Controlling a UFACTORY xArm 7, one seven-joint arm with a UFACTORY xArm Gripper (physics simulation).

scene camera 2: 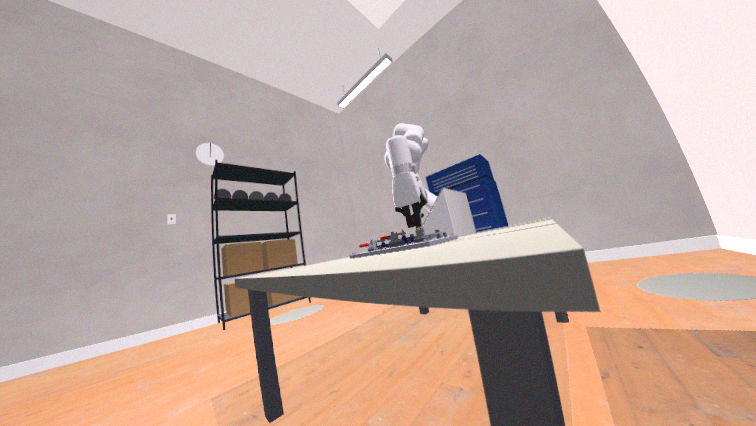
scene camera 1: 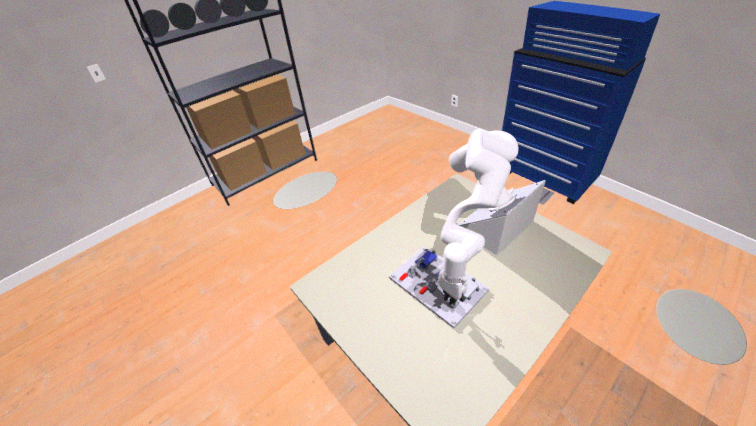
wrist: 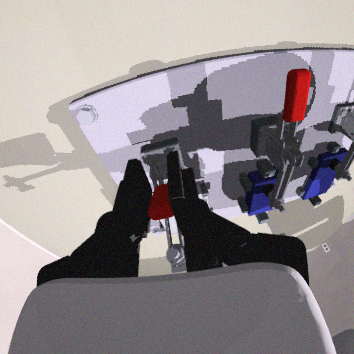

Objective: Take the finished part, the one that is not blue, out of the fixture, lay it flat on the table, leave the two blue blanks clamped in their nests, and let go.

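Frame: origin at the arm's base, x ahead, y left, z up, level; centimetres.
Where they show: gripper, fingertip midpoint: [scene camera 2: 414, 226] [scene camera 1: 449, 300] [wrist: 158, 171]; arm's base, link origin: [scene camera 2: 441, 209] [scene camera 1: 502, 204].
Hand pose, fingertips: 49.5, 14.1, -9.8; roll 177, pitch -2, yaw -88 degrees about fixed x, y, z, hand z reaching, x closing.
Observation:
Things, the pixels of their centre, and the offset from my fingertips, as dx, dy, dz. "spot": a spot on its surface instead. Level surfaces: height alone.
- red clamp handle, surface spot: [wrist: 160, 204] spot: -0.3, +0.0, +2.6
- middle clamp's red handle, body centre: [wrist: 295, 97] [scene camera 1: 423, 290] +3.4, -10.6, -1.5
- far clamp's red handle, body centre: [scene camera 1: 403, 276] +4.3, -21.6, -2.5
- table, surface height: dz -6.7
My gripper [scene camera 1: 450, 299] [scene camera 2: 413, 224] [wrist: 158, 171] is shut on the red clamp handle [wrist: 160, 204], whose metal lever runs down in the wrist view. It stands above the near right end of the fixture plate [scene camera 1: 464, 316] [scene camera 2: 365, 254] [wrist: 117, 91]. One blue blank [wrist: 259, 196] lies beneath the middle clamp, and the other blue blank [wrist: 322, 176] lies in the nest farther right in the wrist view. The finished part cannot be made out; fingers and clamp parts cover much of the nest under my gripper.
The middle clamp's red handle [scene camera 1: 423, 289] [wrist: 297, 95] and the far clamp's red handle [scene camera 1: 403, 276] stick out toward the plate's long edge. A grey box [scene camera 1: 521, 224] [scene camera 2: 459, 211] stands behind the fixture on the table [scene camera 1: 370, 328] [scene camera 2: 507, 243], near the arm's base.

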